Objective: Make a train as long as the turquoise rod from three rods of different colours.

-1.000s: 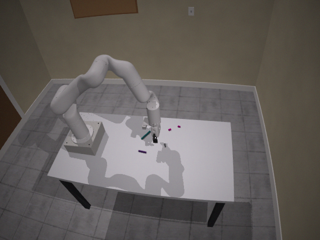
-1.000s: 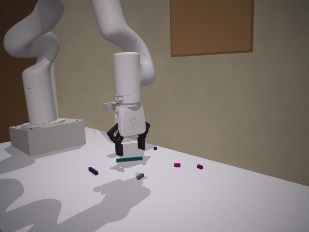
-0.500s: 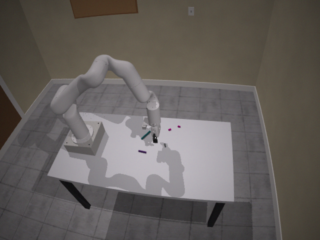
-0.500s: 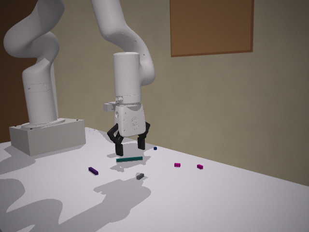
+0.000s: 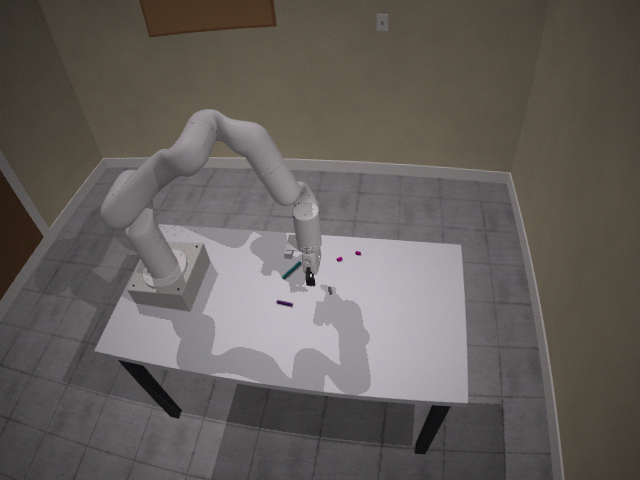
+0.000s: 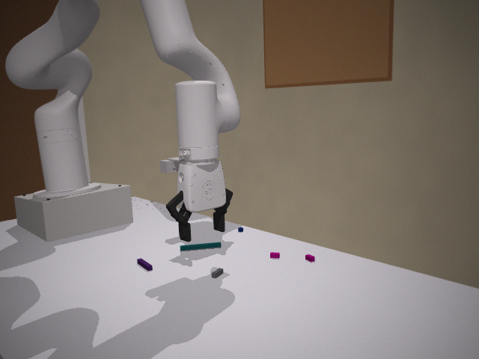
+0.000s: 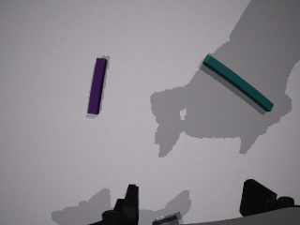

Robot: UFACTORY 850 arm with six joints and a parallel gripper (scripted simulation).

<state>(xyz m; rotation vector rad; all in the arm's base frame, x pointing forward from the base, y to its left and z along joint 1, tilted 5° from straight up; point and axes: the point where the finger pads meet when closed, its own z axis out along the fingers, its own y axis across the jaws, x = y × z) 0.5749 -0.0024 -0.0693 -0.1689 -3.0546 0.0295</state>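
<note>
Now: the blue rod 240 mm to the left of my hand, 110 mm behind it and 70 mm below it. Round my hand: purple rod (110 mm behind, 80 mm to the right, 70 mm below); then turquoise rod (90 mm behind, 80 mm to the left, 70 mm below); then grey rod (70 mm below, 60 mm ahead, 20 mm to the right).
</note>
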